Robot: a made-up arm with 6 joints.
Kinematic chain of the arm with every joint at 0, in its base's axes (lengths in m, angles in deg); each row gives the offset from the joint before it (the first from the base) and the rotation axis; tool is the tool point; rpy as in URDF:
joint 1: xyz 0 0 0.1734 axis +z
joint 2: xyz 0 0 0 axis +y
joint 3: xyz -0.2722 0 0.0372 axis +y
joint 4: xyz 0.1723 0 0.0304 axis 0.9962 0 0.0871
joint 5: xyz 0 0 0 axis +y
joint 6: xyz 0.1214 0 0.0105 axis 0.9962 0 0.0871
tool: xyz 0 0 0 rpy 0 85 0
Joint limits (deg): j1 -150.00..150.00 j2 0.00..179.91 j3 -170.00..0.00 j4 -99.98..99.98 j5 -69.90..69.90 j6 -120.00..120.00
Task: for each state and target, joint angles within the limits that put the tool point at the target. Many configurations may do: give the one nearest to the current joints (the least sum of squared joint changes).
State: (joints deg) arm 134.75 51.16 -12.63 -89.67 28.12 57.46
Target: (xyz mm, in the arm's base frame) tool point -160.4 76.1 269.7
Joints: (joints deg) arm 150.00 68.65 -25.37 -89.04 -6.79 57.46
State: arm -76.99 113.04 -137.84 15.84 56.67 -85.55
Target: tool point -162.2 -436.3 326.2
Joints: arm -112.14 130.40 -136.32 8.53 51.51 -85.55
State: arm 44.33 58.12 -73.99 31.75 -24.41 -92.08
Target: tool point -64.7 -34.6 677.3
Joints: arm 18.84 46.77 -102.77 14.91 -22.28 -92.08
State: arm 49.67 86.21 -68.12 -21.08 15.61 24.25
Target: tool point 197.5 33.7 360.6
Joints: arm 18.60 67.22 -54.79 -28.17 32.61 24.25
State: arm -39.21 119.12 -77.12 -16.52 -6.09 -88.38
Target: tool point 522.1 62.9 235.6
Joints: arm 5.72 142.95 -114.34 -17.58 -16.67 -88.38
